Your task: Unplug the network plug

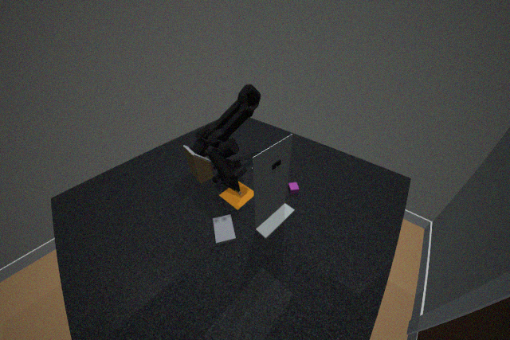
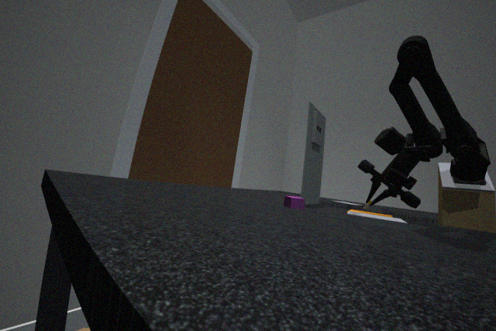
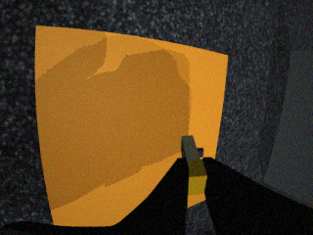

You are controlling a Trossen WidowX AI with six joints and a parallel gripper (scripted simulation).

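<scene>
Right now my gripper tip is 10 mm past the orange marked square and 30 mm above it. Also, from my gripper tip: grey upright panel: 180 mm ahead, 30 mm to the left, 130 mm above; network plug: right at my gripper tip.
</scene>
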